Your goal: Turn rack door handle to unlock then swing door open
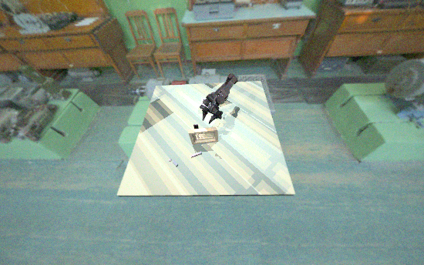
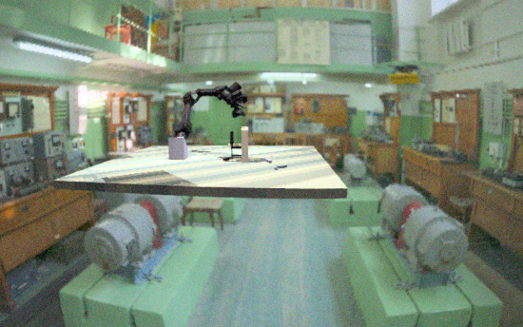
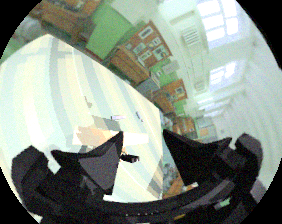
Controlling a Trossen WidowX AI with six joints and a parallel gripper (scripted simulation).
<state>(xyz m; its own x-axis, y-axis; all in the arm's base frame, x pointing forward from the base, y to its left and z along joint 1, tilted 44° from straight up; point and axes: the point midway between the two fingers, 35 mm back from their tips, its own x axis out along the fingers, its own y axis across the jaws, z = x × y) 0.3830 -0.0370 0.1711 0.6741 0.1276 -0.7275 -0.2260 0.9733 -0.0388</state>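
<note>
Now: gripper tip 17 cm above the black upright handle, 11 cm to the left of it and 6 cm past it. From my gripper tip the other things lie so: grey part (26 cm below, 25 cm to the right, 24 cm ahead).
</note>
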